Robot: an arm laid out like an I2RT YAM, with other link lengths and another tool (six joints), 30 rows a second.
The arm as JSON. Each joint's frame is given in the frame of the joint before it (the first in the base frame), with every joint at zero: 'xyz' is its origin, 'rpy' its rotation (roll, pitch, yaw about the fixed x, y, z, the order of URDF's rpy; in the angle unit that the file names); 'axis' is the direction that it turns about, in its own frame. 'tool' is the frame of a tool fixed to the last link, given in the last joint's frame.
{
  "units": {
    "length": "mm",
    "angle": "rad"
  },
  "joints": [
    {
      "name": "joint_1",
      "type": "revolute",
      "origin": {
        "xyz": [
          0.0,
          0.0,
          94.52
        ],
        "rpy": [
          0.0,
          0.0,
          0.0
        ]
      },
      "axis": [
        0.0,
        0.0,
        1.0
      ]
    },
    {
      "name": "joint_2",
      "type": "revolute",
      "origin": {
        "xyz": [
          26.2,
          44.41,
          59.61
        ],
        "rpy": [
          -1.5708,
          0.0,
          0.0
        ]
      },
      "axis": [
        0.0,
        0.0,
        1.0
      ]
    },
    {
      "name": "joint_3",
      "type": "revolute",
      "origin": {
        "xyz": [
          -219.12,
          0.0,
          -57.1
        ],
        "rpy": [
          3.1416,
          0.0,
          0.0
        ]
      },
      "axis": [
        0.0,
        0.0,
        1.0
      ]
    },
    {
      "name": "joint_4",
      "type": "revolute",
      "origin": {
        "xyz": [
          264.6,
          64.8,
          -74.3
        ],
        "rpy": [
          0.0,
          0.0,
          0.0
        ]
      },
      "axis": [
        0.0,
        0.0,
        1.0
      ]
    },
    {
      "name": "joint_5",
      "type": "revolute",
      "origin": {
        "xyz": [
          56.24,
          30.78,
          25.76
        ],
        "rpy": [
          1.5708,
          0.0,
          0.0
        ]
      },
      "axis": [
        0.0,
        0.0,
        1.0
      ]
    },
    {
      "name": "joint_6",
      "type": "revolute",
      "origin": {
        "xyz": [
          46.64,
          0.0,
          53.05
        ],
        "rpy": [
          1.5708,
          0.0,
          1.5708
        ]
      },
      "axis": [
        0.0,
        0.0,
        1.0
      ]
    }
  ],
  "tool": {
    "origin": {
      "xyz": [
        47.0,
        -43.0,
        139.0
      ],
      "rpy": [
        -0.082,
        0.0,
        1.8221
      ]
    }
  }
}
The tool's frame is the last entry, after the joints.
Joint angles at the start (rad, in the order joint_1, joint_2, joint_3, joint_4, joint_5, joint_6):
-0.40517 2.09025 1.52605 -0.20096 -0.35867 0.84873
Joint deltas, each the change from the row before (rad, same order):
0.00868 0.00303 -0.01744 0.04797 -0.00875 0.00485
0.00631 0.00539 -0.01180 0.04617 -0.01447 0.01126
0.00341 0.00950 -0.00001 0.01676 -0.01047 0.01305
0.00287 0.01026 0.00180 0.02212 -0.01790 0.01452
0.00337 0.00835 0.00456 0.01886 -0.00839 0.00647
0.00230 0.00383 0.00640 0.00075 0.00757 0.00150
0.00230 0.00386 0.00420 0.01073 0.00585 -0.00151
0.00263 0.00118 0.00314 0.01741 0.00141 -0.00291
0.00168 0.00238 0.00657 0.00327 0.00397 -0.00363
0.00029 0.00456 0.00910 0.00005 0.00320 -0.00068
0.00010 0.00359 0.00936 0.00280 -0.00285 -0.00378
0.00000 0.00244 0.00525 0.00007 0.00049 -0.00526
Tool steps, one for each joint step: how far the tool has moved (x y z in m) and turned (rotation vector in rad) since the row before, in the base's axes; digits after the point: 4 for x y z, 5 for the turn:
0.0057 0.0047 -0.0013 -0.00151 -0.02736 0.01198
0.0062 0.0044 -0.0005 0.00657 -0.02964 0.01022
0.0028 0.0032 -0.0028 0.01392 -0.00821 0.00355
0.0044 0.0039 -0.0014 0.01713 -0.01557 0.00807
0.0045 0.0021 0.0005 0.00452 -0.01525 0.00617
0.0013 -0.0007 0.0006 -0.00438 -0.00118 -0.00448
0.0026 -0.0009 0.0016 -0.00866 -0.00912 -0.00145
0.0040 -0.0003 0.0040 -0.01028 -0.01800 0.00312
0.0022 -0.0007 0.0023 -0.00793 -0.00643 0.00047
0.0018 -0.0012 0.0015 -0.00399 -0.00366 -0.00193
0.0028 -0.0005 0.0028 -0.00473 -0.00893 0.00445
0.0013 -0.0006 0.0012 -0.00573 -0.00305 0.00240

